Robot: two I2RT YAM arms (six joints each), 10 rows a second.
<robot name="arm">
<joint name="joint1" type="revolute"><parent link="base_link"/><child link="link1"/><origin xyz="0 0 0.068"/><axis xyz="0 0 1"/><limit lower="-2.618" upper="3.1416"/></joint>
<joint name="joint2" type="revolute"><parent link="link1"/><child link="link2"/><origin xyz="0.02 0.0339 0.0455" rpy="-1.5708 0 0"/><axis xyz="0 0 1"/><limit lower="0" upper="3.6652"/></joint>
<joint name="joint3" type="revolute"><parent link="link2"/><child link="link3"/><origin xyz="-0.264 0 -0.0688" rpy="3.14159 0 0"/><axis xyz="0 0 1"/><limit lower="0" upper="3.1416"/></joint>
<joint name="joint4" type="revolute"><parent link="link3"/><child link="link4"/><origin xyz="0.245 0.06 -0.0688"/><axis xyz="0 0 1"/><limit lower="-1.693" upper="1.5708"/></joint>
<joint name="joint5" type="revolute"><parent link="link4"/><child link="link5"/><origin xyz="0.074 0.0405 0.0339" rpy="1.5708 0 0"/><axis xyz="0 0 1"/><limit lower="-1.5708" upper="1.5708"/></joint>
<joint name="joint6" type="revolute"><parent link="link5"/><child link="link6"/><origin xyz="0.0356 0 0.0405" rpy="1.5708 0 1.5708"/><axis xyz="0 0 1"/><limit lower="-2.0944" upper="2.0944"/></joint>
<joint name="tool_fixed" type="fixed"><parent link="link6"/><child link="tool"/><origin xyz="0 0 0" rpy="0 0 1.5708"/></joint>
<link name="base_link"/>
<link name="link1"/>
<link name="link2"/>
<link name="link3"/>
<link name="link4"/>
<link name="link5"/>
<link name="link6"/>
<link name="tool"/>
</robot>
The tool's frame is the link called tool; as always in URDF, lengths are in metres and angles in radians.
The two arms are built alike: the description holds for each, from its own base.
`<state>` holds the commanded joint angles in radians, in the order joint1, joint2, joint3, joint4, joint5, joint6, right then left.
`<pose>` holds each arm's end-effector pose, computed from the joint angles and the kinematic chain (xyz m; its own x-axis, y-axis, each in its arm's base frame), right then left.
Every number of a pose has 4 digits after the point.
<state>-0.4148 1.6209 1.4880 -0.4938 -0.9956 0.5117 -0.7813 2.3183 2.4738 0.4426 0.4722 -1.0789</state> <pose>0.3412 -0.1176 0.3494 -0.6652 0.5840 -0.4653 -0.0883 0.5572 0.8257 0.3575 -0.3774 0.4639 -0.5992 -0.5113 -0.6161 0.7746 -0.1759 -0.6075</pose>
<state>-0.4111 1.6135 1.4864 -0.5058 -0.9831 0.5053 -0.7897 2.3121 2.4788 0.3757 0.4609 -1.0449</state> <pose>0.3395 -0.1157 0.3503 -0.6650 0.5827 -0.4673 -0.0819 0.5650 0.8210 0.3553 -0.3808 0.4627 -0.5996 -0.4954 -0.6285 0.7682 -0.1363 -0.6255</pose>
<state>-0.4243 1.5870 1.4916 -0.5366 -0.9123 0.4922 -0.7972 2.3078 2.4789 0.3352 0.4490 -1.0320</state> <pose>0.3316 -0.1189 0.3573 -0.6302 0.6020 -0.4903 -0.0361 0.6081 0.7931 0.3533 -0.3838 0.4613 -0.6070 -0.4852 -0.6294 0.7576 -0.1141 -0.6426</pose>
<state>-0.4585 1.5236 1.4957 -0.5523 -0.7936 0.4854 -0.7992 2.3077 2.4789 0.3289 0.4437 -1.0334</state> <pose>0.3133 -0.1264 0.3761 -0.5394 0.6311 -0.5574 0.0310 0.6764 0.7359 0.3529 -0.3846 0.4608 -0.6106 -0.4850 -0.6260 0.7531 -0.1111 -0.6485</pose>
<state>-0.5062 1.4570 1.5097 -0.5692 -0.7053 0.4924 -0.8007 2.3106 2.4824 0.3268 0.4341 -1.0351</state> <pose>0.2906 -0.1347 0.3987 -0.4391 0.6550 -0.6149 0.0951 0.7145 0.6932 0.3530 -0.3855 0.4603 -0.6112 -0.4904 -0.6213 0.7500 -0.1081 -0.6526</pose>
